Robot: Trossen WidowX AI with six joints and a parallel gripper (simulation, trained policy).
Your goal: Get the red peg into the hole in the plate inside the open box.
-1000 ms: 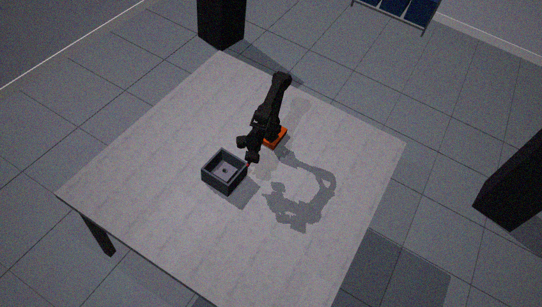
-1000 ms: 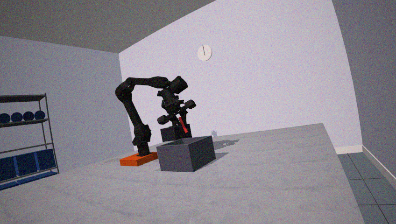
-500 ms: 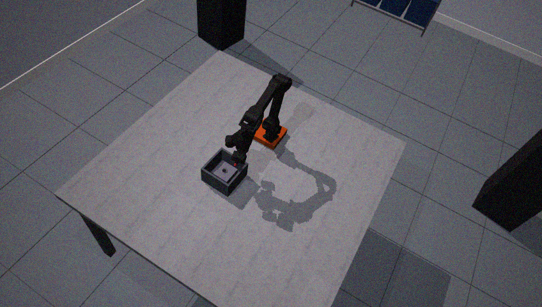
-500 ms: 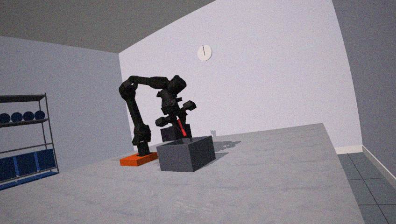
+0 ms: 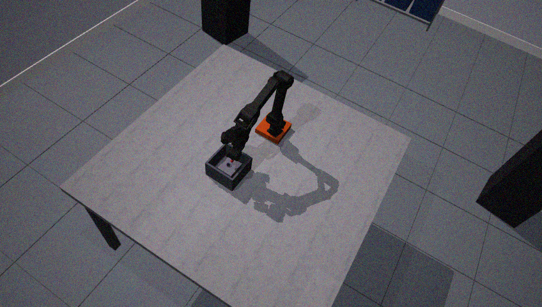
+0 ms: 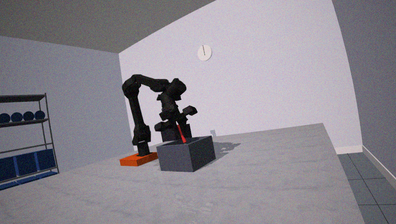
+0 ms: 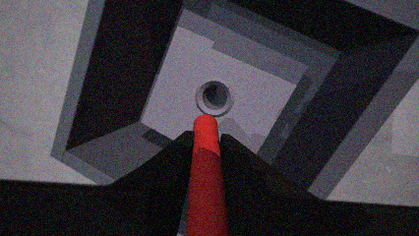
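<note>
My gripper tip is 2 cm below the red peg, 1 cm to the right of it and 1 cm past it. The rest, counted from my gripper tip: plate 6 cm below, 1 cm to the right, 1 cm ahead; dark grey box 8 cm below, 1 cm to the right, 1 cm ahead.
</note>
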